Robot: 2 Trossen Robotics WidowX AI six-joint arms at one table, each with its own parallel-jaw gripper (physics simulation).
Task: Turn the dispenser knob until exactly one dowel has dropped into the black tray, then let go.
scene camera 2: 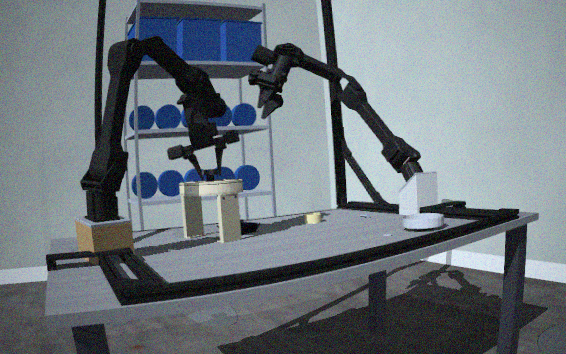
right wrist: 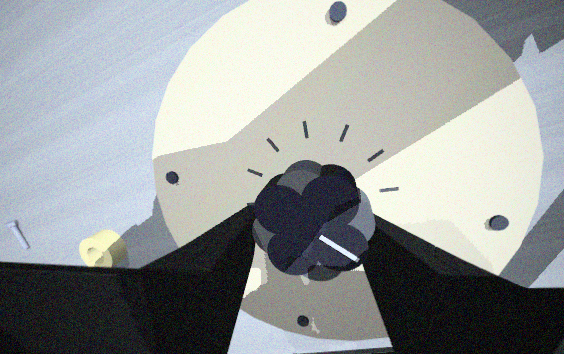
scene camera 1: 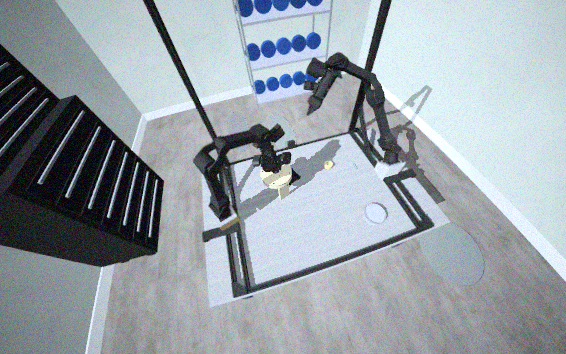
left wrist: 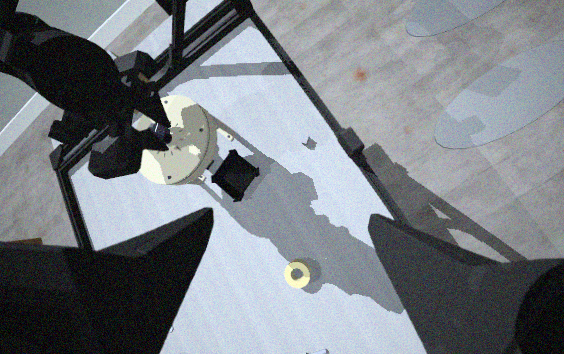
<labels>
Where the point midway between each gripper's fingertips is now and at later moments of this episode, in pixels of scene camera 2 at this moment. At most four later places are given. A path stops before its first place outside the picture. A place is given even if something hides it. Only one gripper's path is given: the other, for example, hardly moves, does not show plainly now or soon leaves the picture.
My left gripper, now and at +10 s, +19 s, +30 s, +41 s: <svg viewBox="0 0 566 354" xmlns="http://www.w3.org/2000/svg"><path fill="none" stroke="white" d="M260 113L260 113L260 113L238 149L238 148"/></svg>
</labels>
